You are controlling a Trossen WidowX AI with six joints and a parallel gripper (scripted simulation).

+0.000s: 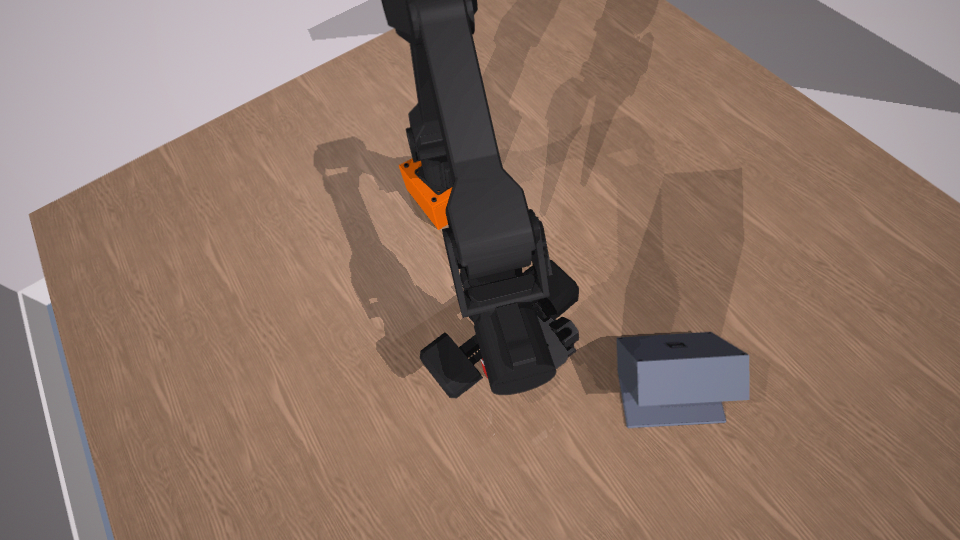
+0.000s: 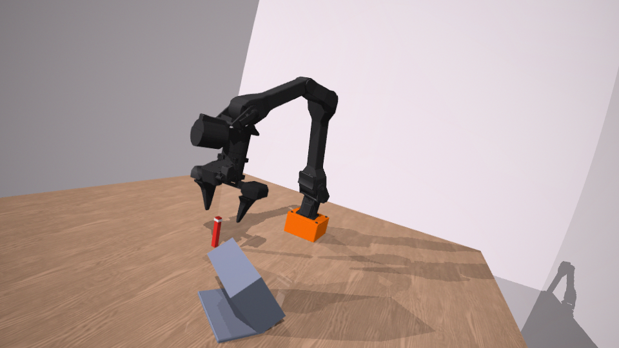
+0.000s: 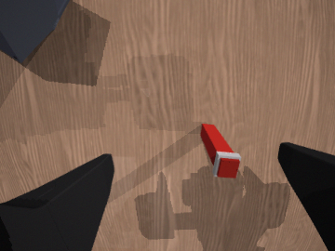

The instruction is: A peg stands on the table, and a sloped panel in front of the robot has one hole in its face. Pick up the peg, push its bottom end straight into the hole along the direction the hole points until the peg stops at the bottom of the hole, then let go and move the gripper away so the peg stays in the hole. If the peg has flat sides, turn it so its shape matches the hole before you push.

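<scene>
My gripper tip is 40 mm above the red peg, 20 mm to the left of it and 20 mm past it. The rest, counted from my gripper tip: sloped panel (160 mm to the left, 150 mm ahead, 40 mm below); then flat grey foot plate (170 mm ahead, 140 mm to the left, 90 mm below).
</scene>
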